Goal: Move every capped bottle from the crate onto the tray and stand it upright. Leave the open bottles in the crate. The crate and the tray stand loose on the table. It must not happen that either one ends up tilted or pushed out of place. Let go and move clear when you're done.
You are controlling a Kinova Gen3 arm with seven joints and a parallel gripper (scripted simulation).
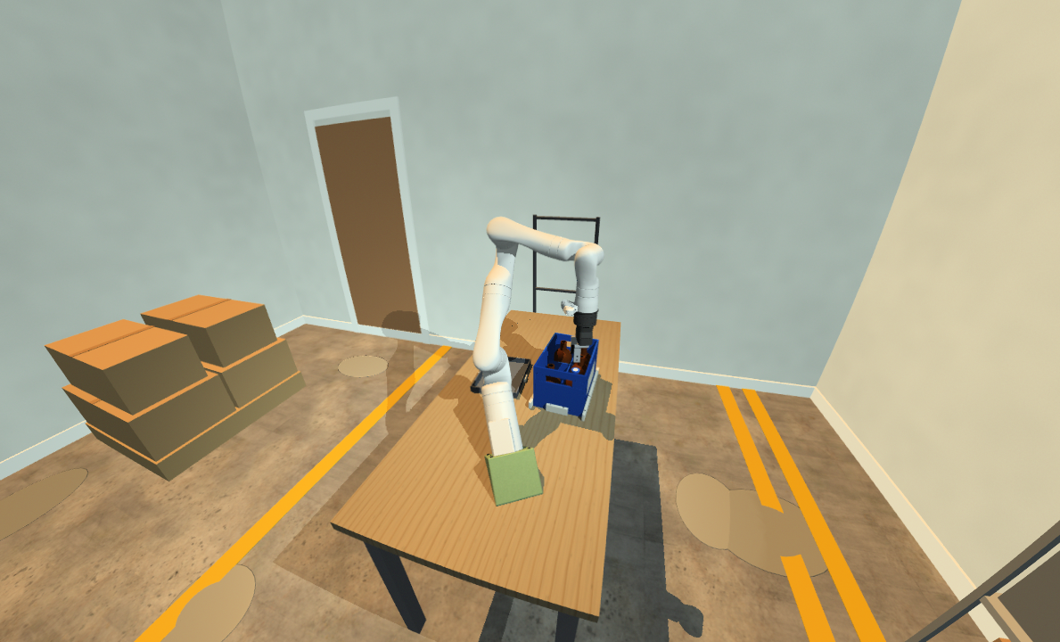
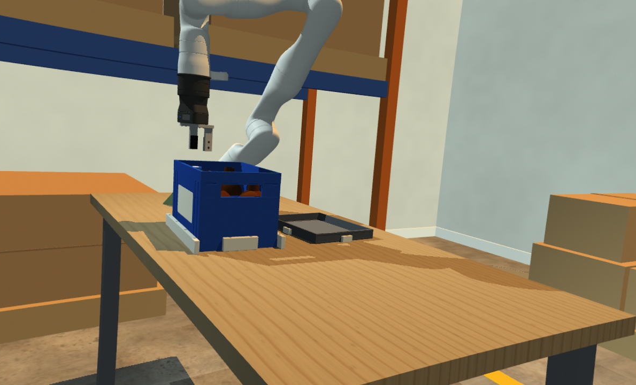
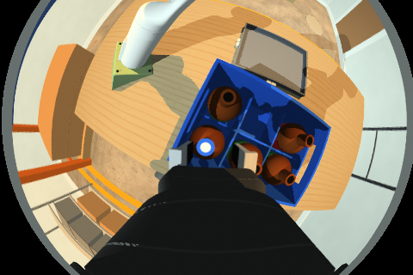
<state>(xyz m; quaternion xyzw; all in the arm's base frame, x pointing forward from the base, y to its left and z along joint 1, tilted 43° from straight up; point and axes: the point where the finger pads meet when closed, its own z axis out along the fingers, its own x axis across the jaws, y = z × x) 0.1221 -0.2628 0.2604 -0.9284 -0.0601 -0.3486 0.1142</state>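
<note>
The brown capped bottle lies 14 cm below my hand, 1 cm to the right of it and 1 cm behind it. The rest, counted from my hand: dark tray 30 cm to the left, 21 cm below, 12 cm ahead; then blue crate 14 cm below, 9 cm ahead, 3 cm to the left.
</note>
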